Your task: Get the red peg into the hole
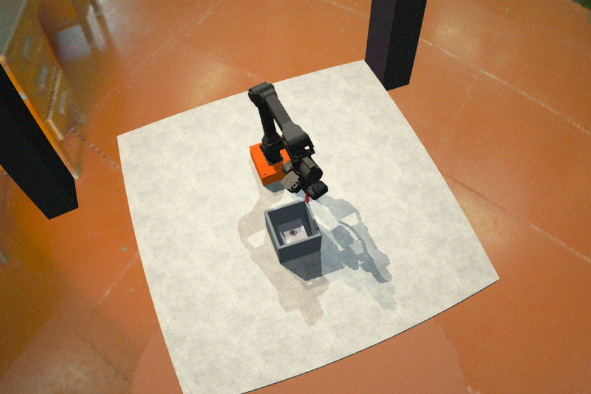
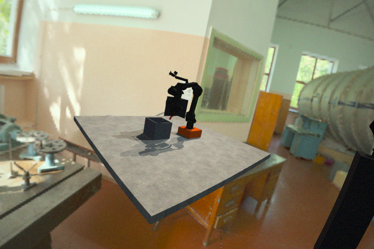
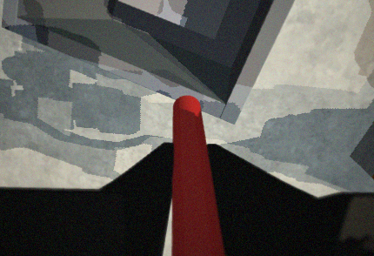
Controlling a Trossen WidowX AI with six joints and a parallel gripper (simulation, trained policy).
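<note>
Now: gripper tip 50 mm short of the light plate, 80 mm to the left of it and 150 mm above it. Round my gripper tip: red peg 10 mm above.
</note>
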